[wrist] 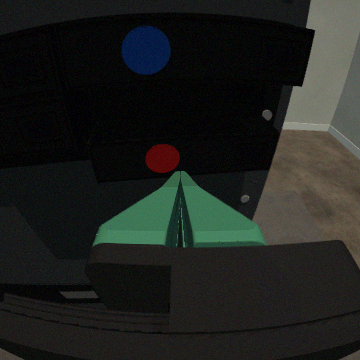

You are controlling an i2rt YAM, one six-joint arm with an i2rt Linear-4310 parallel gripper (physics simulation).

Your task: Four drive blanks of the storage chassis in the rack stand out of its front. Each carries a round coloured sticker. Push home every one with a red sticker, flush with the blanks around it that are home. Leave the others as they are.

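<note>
A dark drive blank with a red sticker [162, 158] is in the middle of the wrist view, in the lower row of the chassis. A dark blank with a blue sticker [146, 50] is above it and stands out of the front, its right end reaching past the chassis edge. My gripper [179, 179] is shut and empty. Its green fingertips are just below the red sticker, near the lower edge of that blank. Whether they touch it I cannot tell. How far the red-stickered blank stands out is hard to tell in the dark.
Dark blanks [30, 65] fill the left side. A dark panel [55, 210] lies below the lower row. The rack's right post carries round metal screws [267, 115] [245, 199]. Beyond it are a pale wall [320, 75] and a brown floor [320, 170].
</note>
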